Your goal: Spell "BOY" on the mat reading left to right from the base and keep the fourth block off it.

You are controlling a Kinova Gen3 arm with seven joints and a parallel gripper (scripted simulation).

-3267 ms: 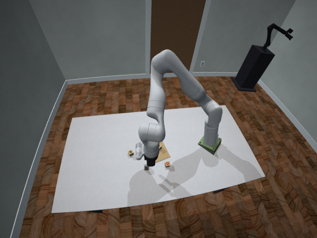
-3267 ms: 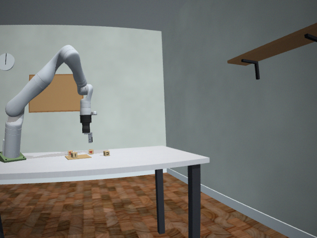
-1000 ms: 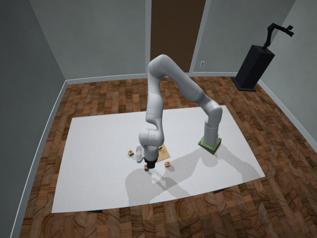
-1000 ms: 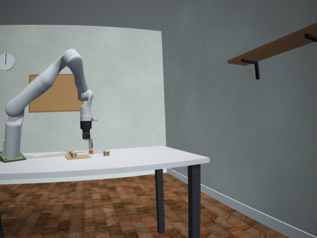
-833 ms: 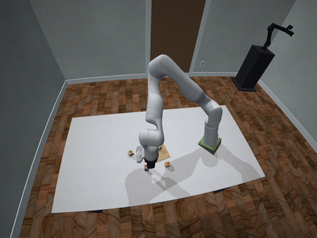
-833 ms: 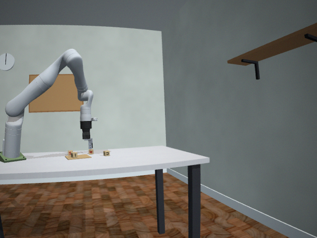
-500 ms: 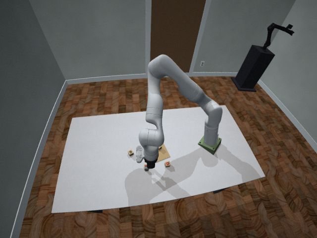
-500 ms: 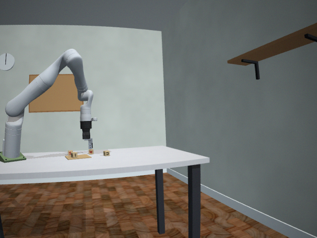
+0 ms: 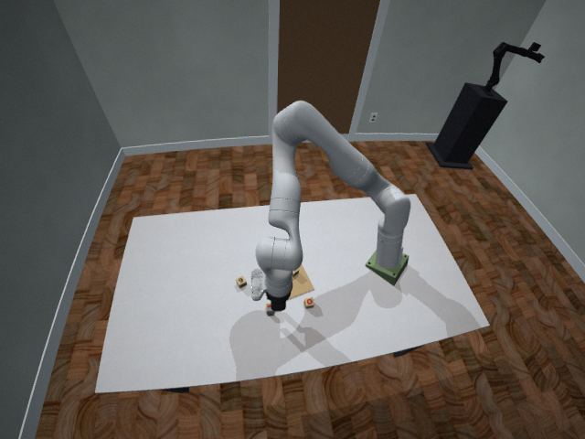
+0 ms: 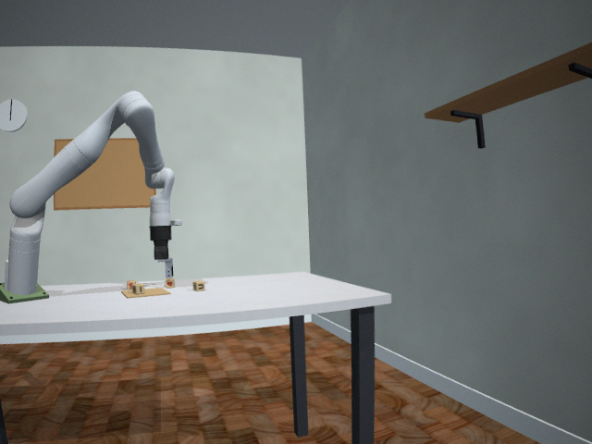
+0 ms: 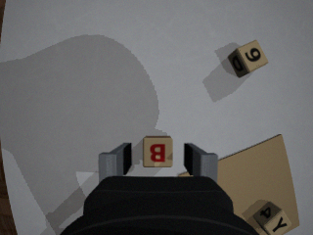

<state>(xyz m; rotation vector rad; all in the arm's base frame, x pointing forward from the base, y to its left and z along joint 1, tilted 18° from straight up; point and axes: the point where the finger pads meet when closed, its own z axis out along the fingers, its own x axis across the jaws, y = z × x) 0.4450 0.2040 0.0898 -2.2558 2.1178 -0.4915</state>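
Right now my hand is 40 mm above the B block. Also, from my hand: Y block 140 mm to the right, 90 mm behind, 40 mm below; then tan mat 120 mm to the right, 70 mm behind, 50 mm below; then O block 140 mm behind, 40 mm below, 20 mm to the right.
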